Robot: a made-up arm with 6 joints.
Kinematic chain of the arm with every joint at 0, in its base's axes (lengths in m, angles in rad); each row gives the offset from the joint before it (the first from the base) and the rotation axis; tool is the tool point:
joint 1: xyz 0 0 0.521 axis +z
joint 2: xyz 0.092 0 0 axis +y
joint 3: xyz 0 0 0.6 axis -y
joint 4: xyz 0 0 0.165 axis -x
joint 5: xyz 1.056 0 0 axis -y
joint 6: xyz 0.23 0 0 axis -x
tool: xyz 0 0 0
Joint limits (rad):
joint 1: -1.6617..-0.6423
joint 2: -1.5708..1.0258
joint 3: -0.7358..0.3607
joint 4: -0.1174..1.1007
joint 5: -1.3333..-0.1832
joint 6: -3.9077..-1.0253
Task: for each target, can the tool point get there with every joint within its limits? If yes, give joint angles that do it. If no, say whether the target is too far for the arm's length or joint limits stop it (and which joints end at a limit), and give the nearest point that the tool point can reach.
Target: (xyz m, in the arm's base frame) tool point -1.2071 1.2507 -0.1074
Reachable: no: joint limits stop it (at a limit: joint 2, joint 3, joint 4, joint 5) | nearest point -0.6805 0.7051 1.5372 | short by 1.811 m
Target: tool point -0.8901 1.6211 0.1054
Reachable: no: joint limits stop it (at a limit: joint 2, joint 3, joint 4, joint 5) | nearest point -0.4716 0.8590 1.5372 | short by 1.675 m
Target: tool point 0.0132 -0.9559 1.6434
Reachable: yes | joints -1.4225 -0.3805 0.0526 0.8874 -0.8020 -2.2019
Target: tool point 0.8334 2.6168 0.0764
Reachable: no: too far | nearest point 0.0624 1.0960 1.6691 | short by 2.333 m
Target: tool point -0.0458 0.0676 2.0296
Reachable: yes | joints -1.5735 -0.9958 0.2730 0.3134 -0.7054 -1.8540
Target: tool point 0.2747 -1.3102 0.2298
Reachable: yes | joints -1.3481 0.4871 -0.2753 0.2291 -0.4238 -2.0649
